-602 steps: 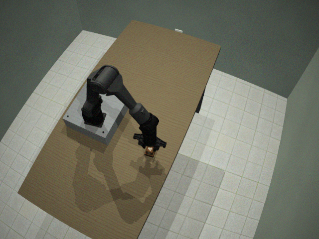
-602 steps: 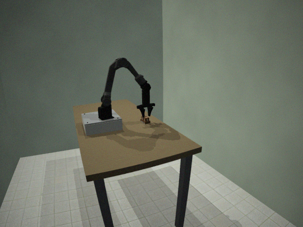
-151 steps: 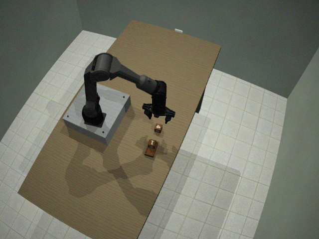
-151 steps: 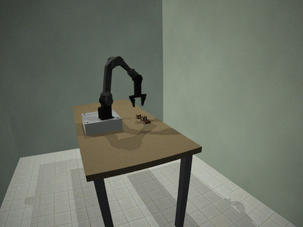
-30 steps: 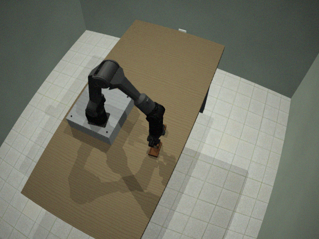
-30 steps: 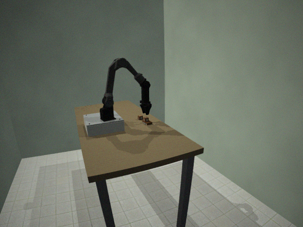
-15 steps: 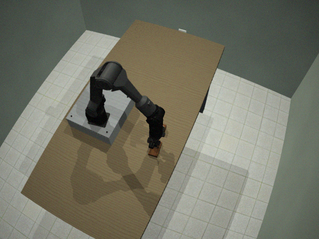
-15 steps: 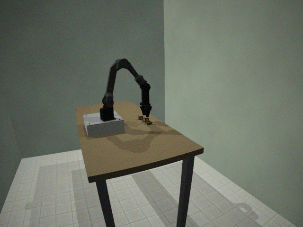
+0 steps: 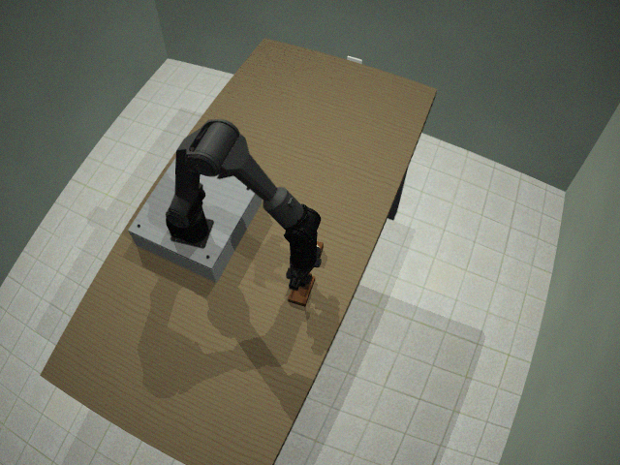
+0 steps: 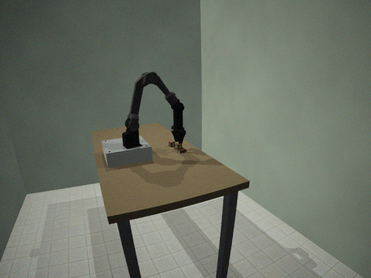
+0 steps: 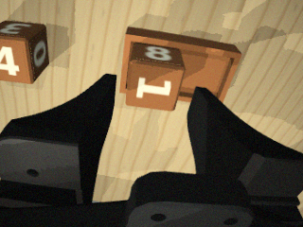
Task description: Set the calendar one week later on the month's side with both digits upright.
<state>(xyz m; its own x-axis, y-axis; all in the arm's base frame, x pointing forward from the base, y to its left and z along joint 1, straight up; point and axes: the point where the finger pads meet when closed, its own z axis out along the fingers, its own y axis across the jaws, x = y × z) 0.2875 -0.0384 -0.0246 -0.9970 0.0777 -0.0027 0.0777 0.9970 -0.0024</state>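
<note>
My hand is 50 mm above the brown tray and 20 mm to the left of it. The rest, counted from my hand: cube (90 mm to the left, 40 mm below, 10 mm ahead).
</note>
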